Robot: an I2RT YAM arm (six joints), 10 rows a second.
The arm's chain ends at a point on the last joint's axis. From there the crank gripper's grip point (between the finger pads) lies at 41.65 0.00 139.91 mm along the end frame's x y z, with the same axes.
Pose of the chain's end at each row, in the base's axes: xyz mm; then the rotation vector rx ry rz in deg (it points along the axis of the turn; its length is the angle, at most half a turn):
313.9 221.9 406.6 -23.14 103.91 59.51
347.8 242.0 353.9 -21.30 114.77 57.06
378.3 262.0 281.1 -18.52 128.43 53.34
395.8 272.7 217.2 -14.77 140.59 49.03
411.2 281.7 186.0 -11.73 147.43 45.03
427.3 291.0 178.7 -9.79 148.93 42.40
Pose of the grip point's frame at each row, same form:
375.5 340.3 347.5 -23.14 103.91 59.51
401.1 352.8 275.3 -21.30 114.77 57.06
416.9 361.2 181.2 -18.52 128.43 53.34
418.7 359.6 102.2 -14.77 140.59 49.03
425.4 359.7 63.4 -11.73 147.43 45.03
441.6 364.7 53.5 -9.79 148.93 42.40

